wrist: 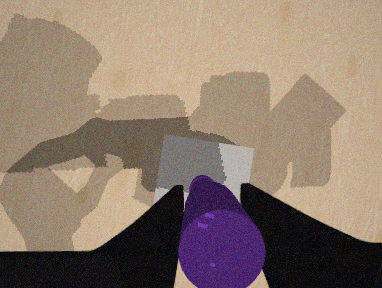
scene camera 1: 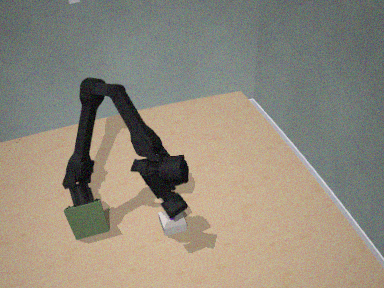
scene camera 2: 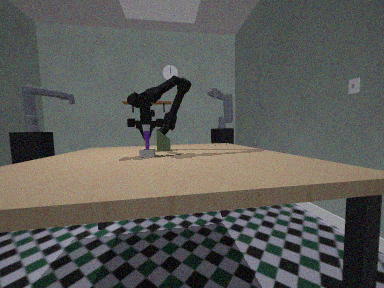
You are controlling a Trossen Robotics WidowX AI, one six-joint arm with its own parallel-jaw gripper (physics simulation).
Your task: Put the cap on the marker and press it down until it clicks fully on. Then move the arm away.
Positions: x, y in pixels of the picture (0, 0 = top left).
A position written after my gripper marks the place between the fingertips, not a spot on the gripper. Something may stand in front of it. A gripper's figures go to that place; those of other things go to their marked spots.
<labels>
My gripper (wrist: 211, 191): 0.11 m from the lens. A white block (wrist: 182, 159): 0.17 m from the lens.
</labels>
